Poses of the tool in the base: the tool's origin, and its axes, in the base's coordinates. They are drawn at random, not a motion.
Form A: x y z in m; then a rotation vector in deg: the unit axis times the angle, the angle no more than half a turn.
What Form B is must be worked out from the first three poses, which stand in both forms.
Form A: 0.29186 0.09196 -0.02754 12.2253 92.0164 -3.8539
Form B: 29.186 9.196 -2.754 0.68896 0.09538 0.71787 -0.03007
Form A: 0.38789 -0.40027 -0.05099 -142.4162 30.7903 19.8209
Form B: 38.789 -40.027 -5.099 0.28361 -0.92873 0.20079 0.12926
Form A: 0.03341 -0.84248 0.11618 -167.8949 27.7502 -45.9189
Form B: 3.341 -84.248 11.618 0.03264 -0.95204 0.15736 -0.26038
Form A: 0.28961 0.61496 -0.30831 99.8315 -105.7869 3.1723
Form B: 28.961 61.496 -30.831 0.29663 0.65529 -0.69438 0.02082
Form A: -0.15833 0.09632 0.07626 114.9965 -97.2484 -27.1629
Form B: -15.833 9.632 7.626 0.23316 0.73074 -0.61796 -0.17260
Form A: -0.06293 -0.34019 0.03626 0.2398 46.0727 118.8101
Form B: -6.293 -34.019 3.626 0.44283 0.00169 0.32417 0.83595
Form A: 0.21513 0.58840 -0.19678 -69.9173 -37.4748 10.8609
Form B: 21.513 58.840 -19.678 0.76567 -0.56170 -0.30106 0.08725
